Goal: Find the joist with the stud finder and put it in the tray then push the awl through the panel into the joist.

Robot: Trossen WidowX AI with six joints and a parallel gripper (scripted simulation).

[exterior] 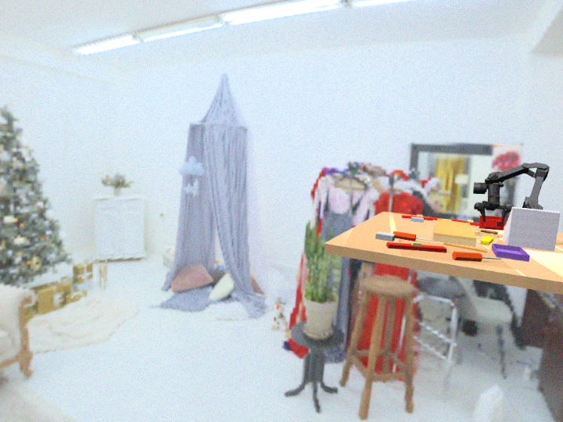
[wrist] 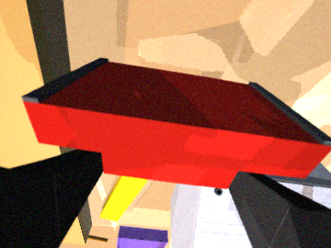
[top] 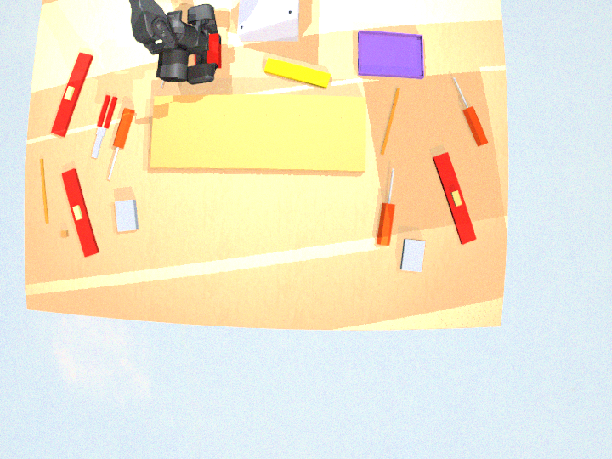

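My gripper tip is now 10 mm past the red stud finder and 10 mm to the left of it. Round my gripper tip: yellow block: 50 mm ahead, 190 mm to the left, 70 mm below; awl: 20 mm ahead, 140 mm to the right, 70 mm below; red two-handled tool: 170 mm ahead, 320 mm to the right, 70 mm below.
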